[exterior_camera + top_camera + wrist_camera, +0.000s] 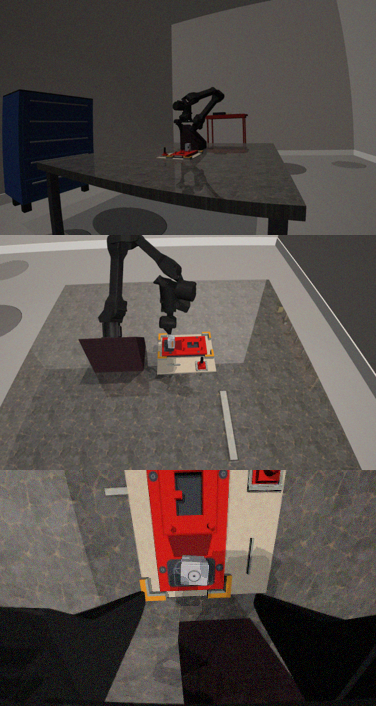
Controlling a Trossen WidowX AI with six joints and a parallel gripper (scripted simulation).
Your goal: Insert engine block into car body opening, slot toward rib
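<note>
The engine block is 1 cm to the left of my gripper tip and 9 cm below it.
</note>
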